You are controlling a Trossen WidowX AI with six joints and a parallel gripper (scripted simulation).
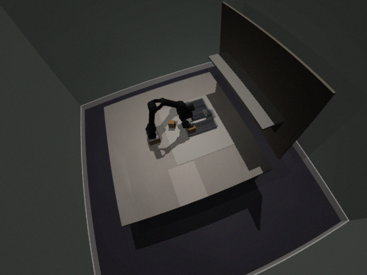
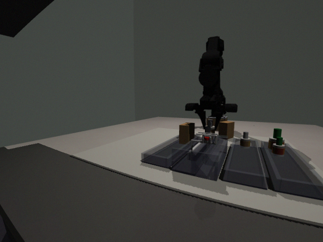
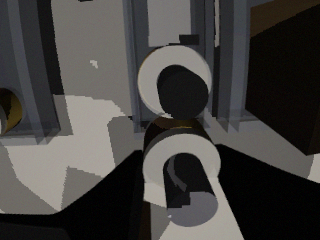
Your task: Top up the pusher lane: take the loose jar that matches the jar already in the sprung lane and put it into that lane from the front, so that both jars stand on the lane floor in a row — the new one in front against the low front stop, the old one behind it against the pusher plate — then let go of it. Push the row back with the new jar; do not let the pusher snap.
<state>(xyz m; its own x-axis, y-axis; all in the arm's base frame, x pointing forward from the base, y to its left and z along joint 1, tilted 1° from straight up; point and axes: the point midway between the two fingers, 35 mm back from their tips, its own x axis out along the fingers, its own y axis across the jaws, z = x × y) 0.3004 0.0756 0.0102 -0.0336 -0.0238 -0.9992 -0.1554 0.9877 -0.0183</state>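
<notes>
Now: the sprung lane 160 mm ahead of my gripper tip, 50 mm to the left of it and 30 mm below it.
</notes>
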